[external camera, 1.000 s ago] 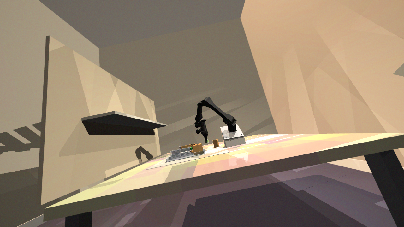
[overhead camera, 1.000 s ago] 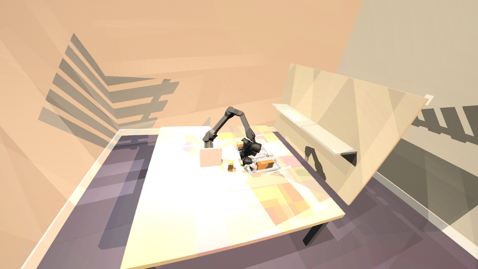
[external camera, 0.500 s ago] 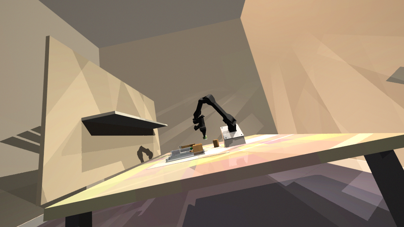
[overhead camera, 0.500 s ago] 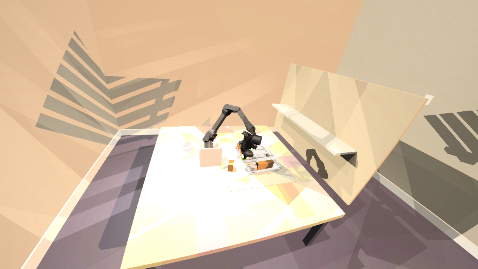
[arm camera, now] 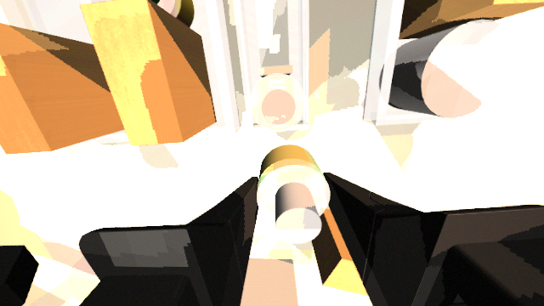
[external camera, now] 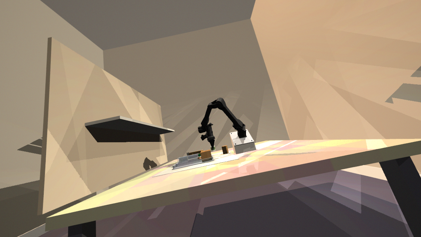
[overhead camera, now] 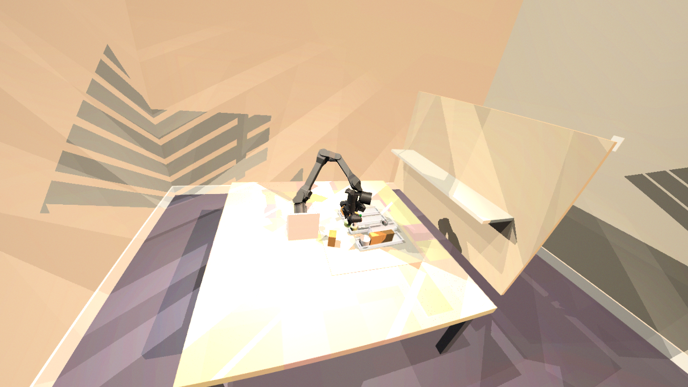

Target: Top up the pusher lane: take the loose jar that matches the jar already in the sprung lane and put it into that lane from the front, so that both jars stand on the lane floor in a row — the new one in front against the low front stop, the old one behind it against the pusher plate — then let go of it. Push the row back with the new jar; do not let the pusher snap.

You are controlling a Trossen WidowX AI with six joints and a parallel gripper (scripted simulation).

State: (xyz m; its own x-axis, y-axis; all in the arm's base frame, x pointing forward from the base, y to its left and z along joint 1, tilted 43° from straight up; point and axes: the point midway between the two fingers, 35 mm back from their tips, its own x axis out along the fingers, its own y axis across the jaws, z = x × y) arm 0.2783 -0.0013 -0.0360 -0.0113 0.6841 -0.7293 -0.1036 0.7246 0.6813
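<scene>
The lane rack is 20 cm ahead of my gripper tip and 6 cm below it. From my gripper tip the other things lie so: shelf: 55 cm ahead, 4 cm to the left, 29 cm above.
</scene>
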